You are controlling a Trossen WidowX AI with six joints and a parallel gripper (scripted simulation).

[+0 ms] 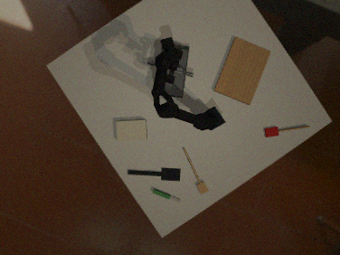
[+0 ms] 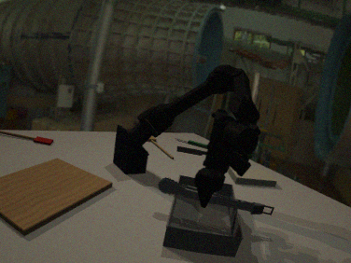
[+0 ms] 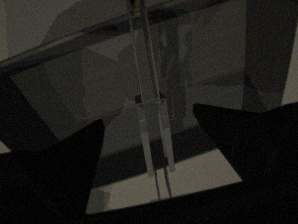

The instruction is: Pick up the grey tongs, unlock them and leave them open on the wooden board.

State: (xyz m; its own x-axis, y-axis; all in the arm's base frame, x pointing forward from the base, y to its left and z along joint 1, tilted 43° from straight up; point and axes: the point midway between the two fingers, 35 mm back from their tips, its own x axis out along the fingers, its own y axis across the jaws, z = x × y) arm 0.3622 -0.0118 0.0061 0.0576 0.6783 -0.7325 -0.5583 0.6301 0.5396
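The grey roasting tin is 30 mm below my gripper tip. Round my gripper tip: black spatula: 460 mm to the left, 430 mm behind, 60 mm below; then cream block: 410 mm to the left, 120 mm behind, 50 mm below; then wooden board: 350 mm to the right, 260 mm behind, 50 mm below.
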